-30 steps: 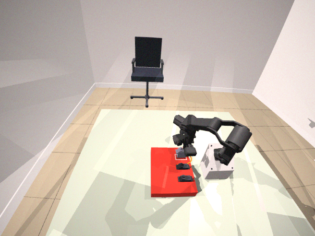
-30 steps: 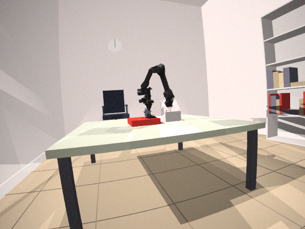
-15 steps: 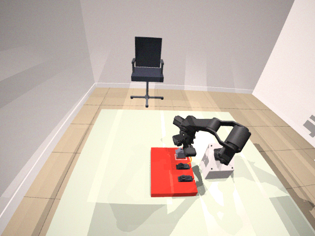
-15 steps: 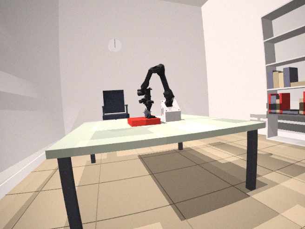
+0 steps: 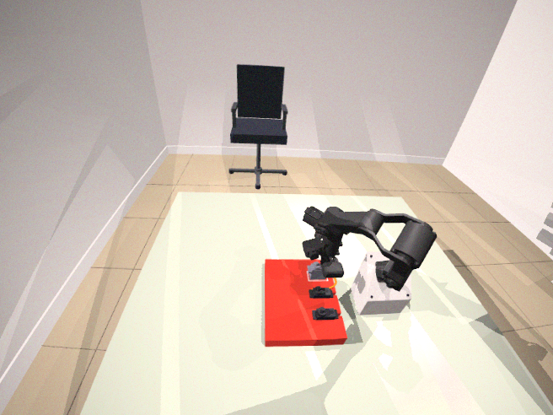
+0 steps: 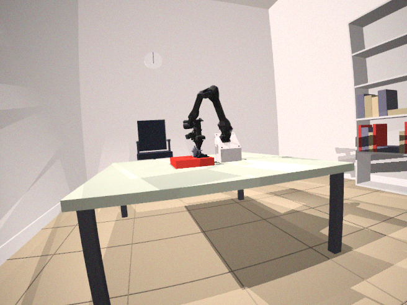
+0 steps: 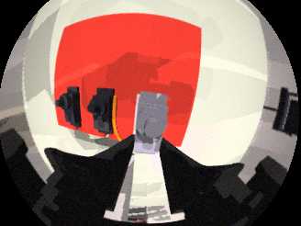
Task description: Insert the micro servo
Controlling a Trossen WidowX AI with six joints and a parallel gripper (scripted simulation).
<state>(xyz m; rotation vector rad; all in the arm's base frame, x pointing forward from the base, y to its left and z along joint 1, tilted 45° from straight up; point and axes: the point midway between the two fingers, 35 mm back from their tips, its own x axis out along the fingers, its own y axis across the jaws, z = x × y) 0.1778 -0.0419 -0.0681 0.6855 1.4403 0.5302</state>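
Right now the red deck is 13 cm ahead of my gripper tip, 7 cm to the left of it and 7 cm below it.
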